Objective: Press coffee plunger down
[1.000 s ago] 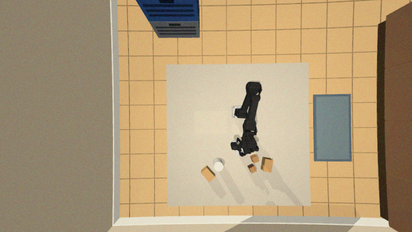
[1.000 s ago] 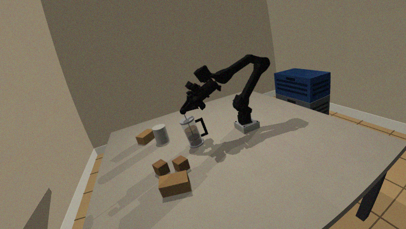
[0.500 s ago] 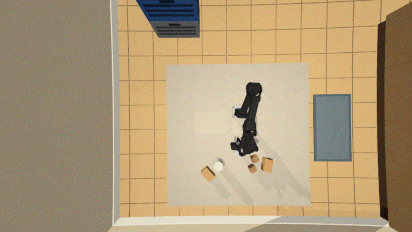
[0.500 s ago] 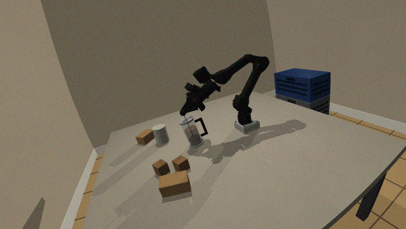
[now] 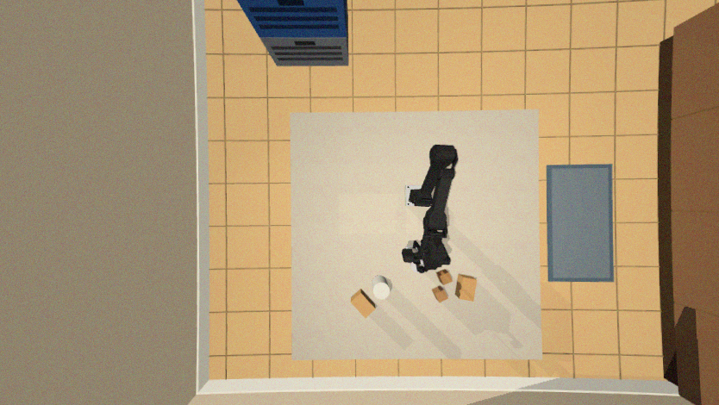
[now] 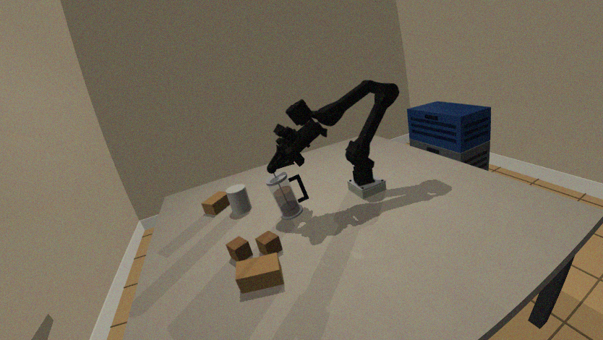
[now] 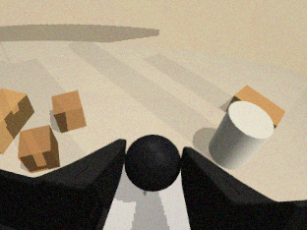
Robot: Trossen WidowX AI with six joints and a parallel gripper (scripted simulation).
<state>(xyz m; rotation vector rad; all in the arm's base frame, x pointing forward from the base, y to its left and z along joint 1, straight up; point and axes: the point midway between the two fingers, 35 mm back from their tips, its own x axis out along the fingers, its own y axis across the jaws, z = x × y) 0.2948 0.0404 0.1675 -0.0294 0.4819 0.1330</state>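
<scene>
My gripper tip is 4 cm past the glass coffee press and 9 cm above it.
</scene>
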